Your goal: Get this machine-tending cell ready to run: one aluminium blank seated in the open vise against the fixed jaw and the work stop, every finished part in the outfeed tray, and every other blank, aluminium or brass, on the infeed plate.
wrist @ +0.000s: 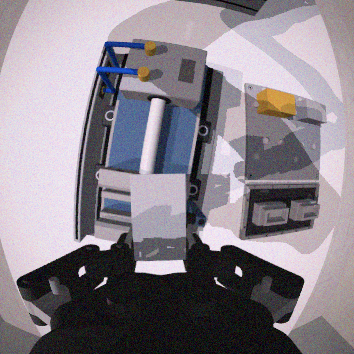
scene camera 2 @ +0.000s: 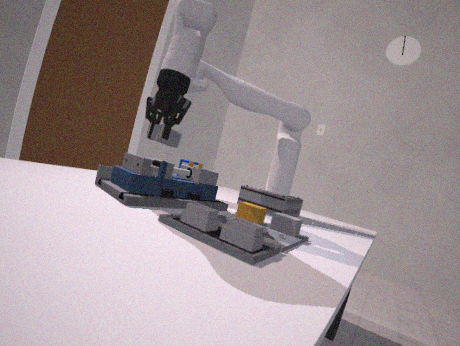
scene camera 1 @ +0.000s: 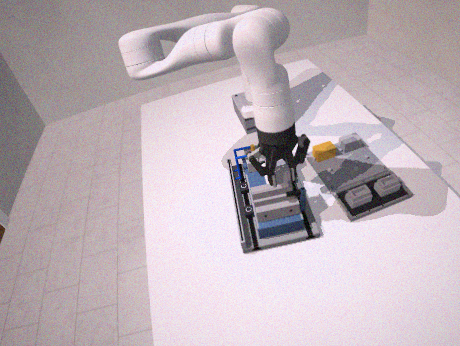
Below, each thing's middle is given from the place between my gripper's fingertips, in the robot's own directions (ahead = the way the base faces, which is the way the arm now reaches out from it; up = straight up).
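Taking the vise screw [wrist: 156, 109] first, my hand is 6 cm above it, 2 cm to the left of it and 8 cm past it. The brass blank [wrist: 272, 102] is 11 cm below my hand, 18 cm to the left of it and 19 cm behind it. Counted from my hand too, the outfeed tray [scene camera 2: 211, 238] is 13 cm below and 24 cm to the left, and the infeed plate [scene camera 1: 339, 178] is 13 cm below, 14 cm behind and 23 cm to the left.
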